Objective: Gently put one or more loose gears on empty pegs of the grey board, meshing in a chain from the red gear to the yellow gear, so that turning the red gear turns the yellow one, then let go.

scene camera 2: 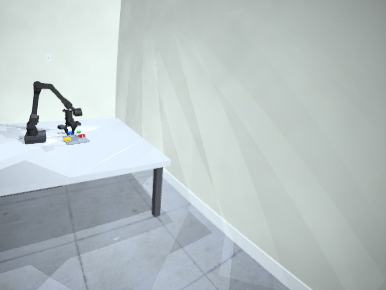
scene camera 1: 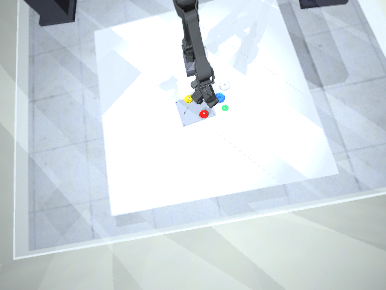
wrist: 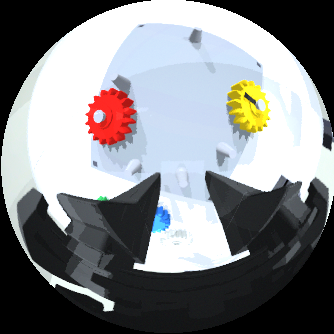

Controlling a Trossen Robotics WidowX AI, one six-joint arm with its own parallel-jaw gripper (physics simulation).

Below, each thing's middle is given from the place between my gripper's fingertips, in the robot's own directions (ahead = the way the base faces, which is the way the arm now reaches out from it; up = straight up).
Scene:
My gripper is now 60 mm to the left of the grey board [wrist: 179, 88], 50 mm short of it and 10 mm above it. Also, from my hand: red gear [wrist: 115, 104] 90 mm ahead, 10 mm to the right; yellow gear [wrist: 244, 94] 100 mm to the right, 10 mm behind.

